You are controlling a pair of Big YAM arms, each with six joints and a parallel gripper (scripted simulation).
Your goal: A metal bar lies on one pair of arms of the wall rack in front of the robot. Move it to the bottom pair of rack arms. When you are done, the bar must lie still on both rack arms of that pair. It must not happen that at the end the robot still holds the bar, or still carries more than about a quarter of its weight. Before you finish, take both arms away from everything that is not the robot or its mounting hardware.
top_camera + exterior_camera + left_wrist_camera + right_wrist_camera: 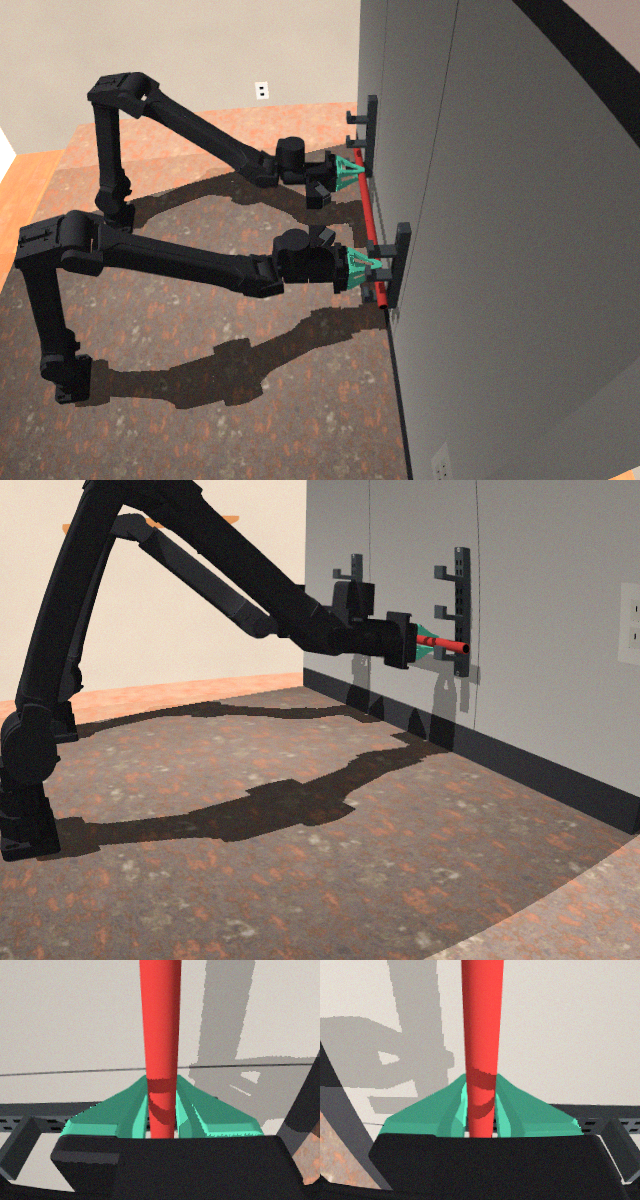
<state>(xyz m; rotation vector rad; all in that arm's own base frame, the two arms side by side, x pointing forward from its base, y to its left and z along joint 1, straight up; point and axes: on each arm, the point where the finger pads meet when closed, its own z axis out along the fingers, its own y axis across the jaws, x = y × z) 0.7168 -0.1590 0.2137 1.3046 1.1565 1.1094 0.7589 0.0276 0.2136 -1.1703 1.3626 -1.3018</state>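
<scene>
My right gripper is now 150 mm to the right of the red metal bar. From my right hand the other things lie so: grey wall 180 mm ahead, 110 mm to the left, 240 mm above; dark baseboard 30 mm ahead, 110 mm to the left, 180 mm below.
Now: left hand 15 cm to the left of the red metal bar. The rest, counted from my left hand: grey wall (24 cm above, 19 cm to the right, 19 cm ahead); dark baseboard (19 cm to the right, 18 cm below, 4 cm ahead).
</scene>
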